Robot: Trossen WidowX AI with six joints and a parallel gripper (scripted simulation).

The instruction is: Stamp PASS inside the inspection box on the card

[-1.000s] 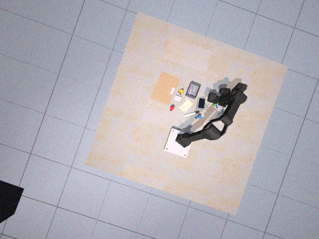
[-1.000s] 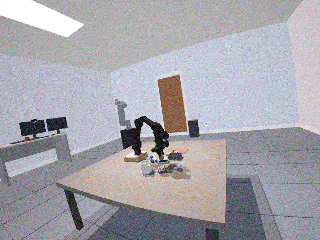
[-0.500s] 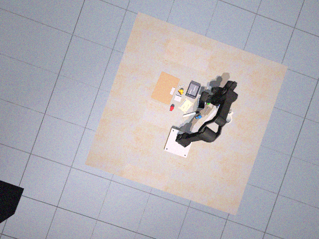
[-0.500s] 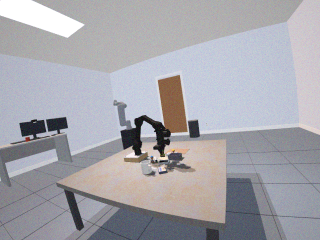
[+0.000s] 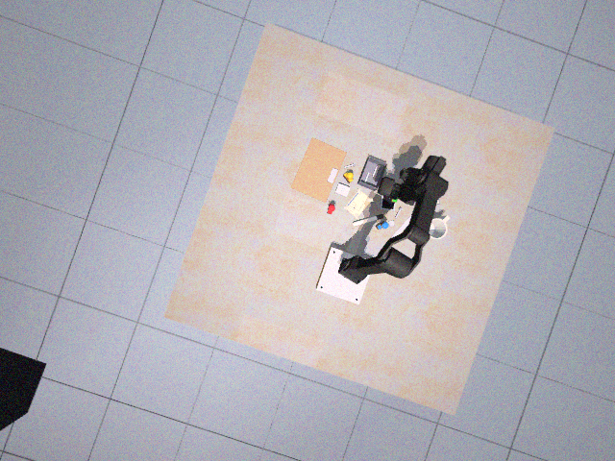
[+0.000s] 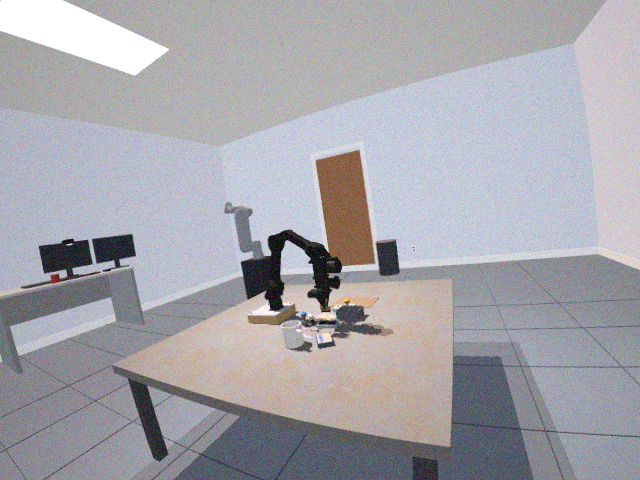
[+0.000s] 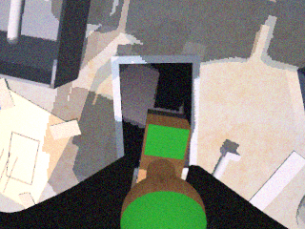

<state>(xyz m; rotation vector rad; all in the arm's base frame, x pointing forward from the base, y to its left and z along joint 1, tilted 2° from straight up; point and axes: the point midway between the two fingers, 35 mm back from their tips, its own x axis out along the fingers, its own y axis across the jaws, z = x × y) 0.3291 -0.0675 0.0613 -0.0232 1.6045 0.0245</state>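
Right now my gripper tip is 8 cm above the ink pad. The rest, counted from my gripper tip: blue-knobbed stamp: 11 cm behind, 7 cm below, 1 cm to the right; grey tray: 10 cm to the left, 8 cm below, 7 cm ahead; white marker: 10 cm behind, 8 cm below, 3 cm to the left.
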